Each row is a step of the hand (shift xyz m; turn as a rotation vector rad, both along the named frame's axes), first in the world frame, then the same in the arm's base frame.
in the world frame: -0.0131 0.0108 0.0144 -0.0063 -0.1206 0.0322
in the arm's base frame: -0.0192 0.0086 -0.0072 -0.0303 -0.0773 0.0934
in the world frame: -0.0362 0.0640 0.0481 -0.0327 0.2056 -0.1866
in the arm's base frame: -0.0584 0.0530 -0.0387 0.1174 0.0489 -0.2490
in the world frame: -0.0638 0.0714 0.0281 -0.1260 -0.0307 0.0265
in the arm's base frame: -0.0627 0.0359 -0.0688 -0.1065 -0.0702 -0.0354
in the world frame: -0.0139 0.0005 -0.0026 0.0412 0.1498 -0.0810
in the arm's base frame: -0.0077 -0.0075 -0.0093 0.0904 0.0925 -0.1182
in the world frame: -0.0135 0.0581 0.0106 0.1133 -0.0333 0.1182
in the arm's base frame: -0.0157 0.0417 -0.0410 -0.0086 0.0850 0.1436
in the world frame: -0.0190 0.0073 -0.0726 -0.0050 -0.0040 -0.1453
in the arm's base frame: 0.0398 -0.0379 -0.0516 0.1020 -0.0740 -0.0727
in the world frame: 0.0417 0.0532 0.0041 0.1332 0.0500 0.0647
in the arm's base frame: 0.0268 0.0612 -0.0107 0.0457 0.1310 0.0720
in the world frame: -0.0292 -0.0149 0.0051 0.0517 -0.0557 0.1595
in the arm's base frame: -0.0241 -0.0225 -0.0035 -0.0815 0.0586 0.1454
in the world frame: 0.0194 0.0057 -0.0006 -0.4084 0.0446 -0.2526
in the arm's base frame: 0.0139 0.0132 0.0065 -0.0964 -0.2804 -0.3804
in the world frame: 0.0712 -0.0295 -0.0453 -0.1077 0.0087 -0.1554
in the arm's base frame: 0.0812 -0.0094 0.0362 0.0390 -0.1181 -0.1426
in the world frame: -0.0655 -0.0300 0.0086 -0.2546 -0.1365 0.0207
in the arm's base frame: -0.0519 -0.0493 -0.0116 -0.1930 -0.2126 -0.0380
